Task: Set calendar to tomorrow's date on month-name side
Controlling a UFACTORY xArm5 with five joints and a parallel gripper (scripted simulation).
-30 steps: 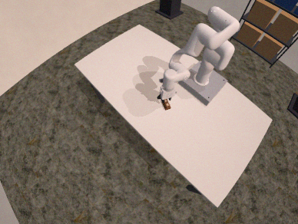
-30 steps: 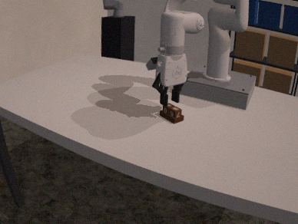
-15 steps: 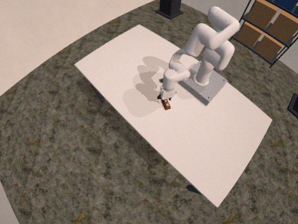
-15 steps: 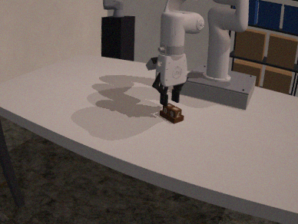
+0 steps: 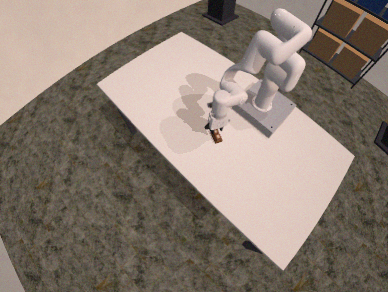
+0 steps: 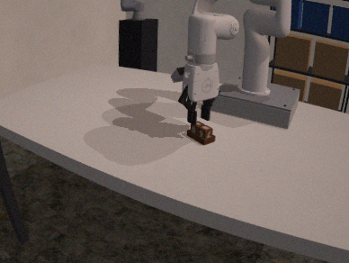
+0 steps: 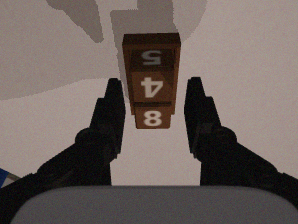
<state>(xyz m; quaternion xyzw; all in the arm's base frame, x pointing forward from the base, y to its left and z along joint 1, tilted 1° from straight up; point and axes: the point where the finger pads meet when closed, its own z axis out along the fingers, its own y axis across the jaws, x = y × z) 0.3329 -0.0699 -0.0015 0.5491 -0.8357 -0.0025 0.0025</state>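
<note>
Now: the brown wooden cube 40 mm below my hand. Also, from my hand: tray 60 mm below, 10 mm to the left, 10 mm ahead.
</note>
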